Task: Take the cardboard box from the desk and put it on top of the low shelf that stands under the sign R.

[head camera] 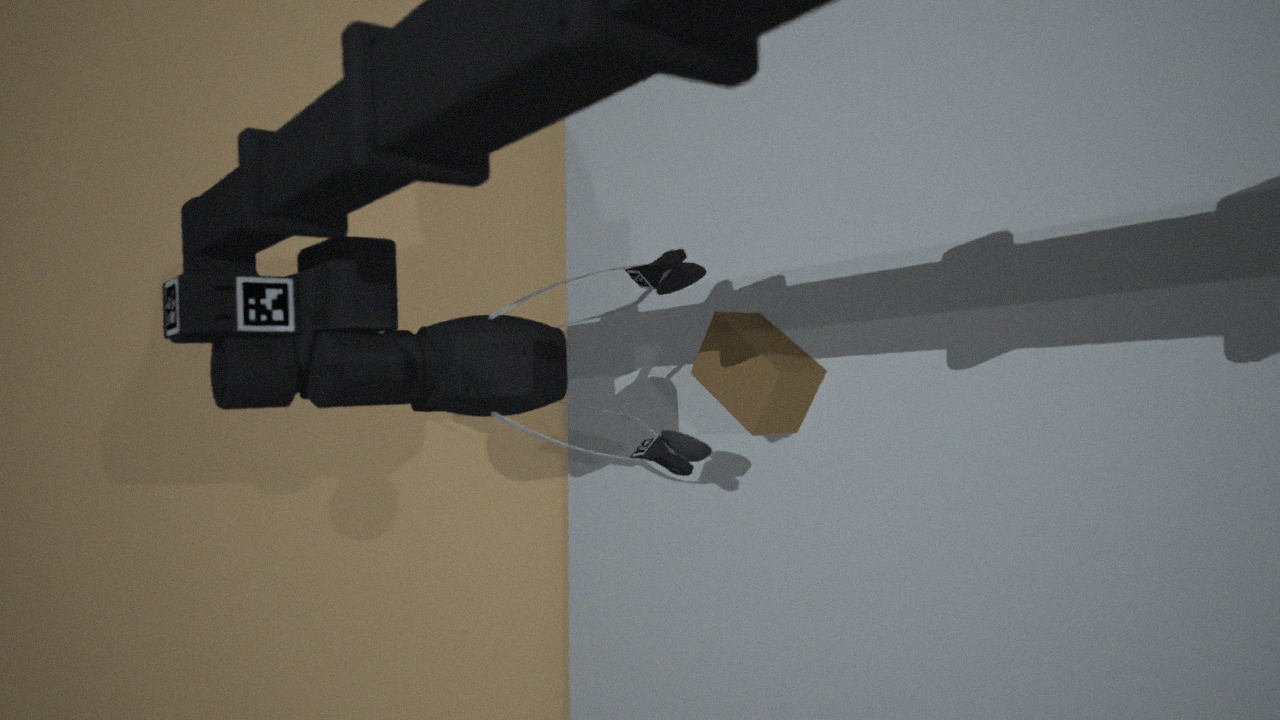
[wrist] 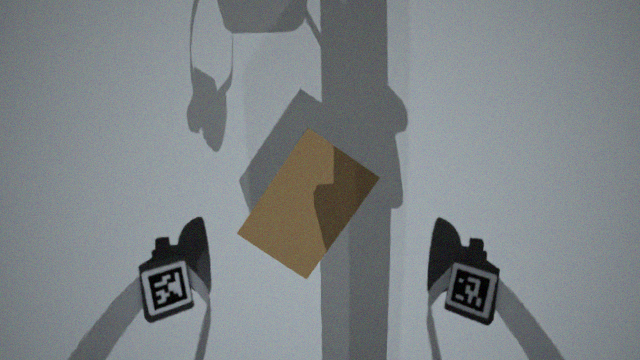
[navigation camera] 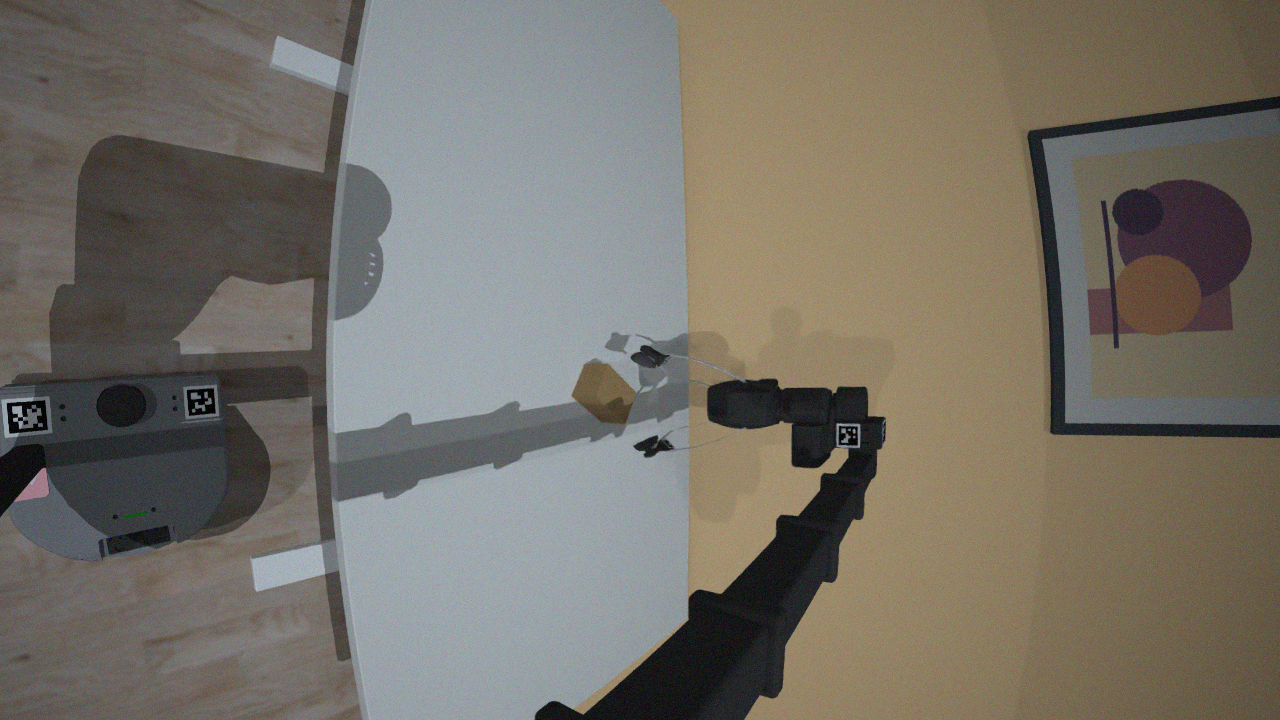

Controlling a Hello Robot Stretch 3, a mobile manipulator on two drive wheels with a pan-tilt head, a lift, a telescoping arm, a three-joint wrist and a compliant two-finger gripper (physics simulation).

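Pixels of known places: gripper, fingertip midpoint: (head camera: pixel 701 361) (navigation camera: pixel 634 401); robot's base, link origin: (navigation camera: pixel 122 403).
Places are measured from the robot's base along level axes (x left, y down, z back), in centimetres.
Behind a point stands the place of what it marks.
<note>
The cardboard box (head camera: pixel 760 385) {x -59.8, y -77.0, z 0.2 cm} (navigation camera: pixel 601 392) {x -59.0, y -77.0, z 0.6 cm} (wrist: pixel 290 205) is a small brown block lying on the pale grey desk (head camera: pixel 895 555) {x -51.8, y -72.0, z -12.6 cm} (navigation camera: pixel 501 223) {x -44.2, y -72.0, z -24.3 cm} (wrist: pixel 540 100). It sits turned at an angle to the fingers, partly under the arm's shadow. My gripper (head camera: pixel 687 360) {x -61.5, y -81.4, z 2.2 cm} (navigation camera: pixel 649 401) {x -61.5, y -81.4, z 2.2 cm} (wrist: pixel 319 245) {x -61.5, y -81.4, z 2.2 cm} is open and empty, pointing down above the desk. In the wrist view the box shows mostly beyond the fingertips, slightly left of centre, with its near corner between them and apart from both. The low shelf and the sign R do not show in these views.
A tan wall (head camera: pixel 268 608) {x -100.2, y -102.8, z -18.6 cm} (navigation camera: pixel 859 223) {x -100.8, y -110.6, z -29.3 cm} stands along the desk's far edge, close to my wrist. A framed picture (navigation camera: pixel 1052 268) {x -97.7, y -145.6, z -17.2 cm} hangs on it. My base (navigation camera: pixel 161 465) {x -5.2, y -16.0, z 11.0 cm} stands on the wood floor (navigation camera: pixel 134 635) {x 4.3, y 0.0, z 47.5 cm} by the desk's near edge, near white desk legs (navigation camera: pixel 295 565).
</note>
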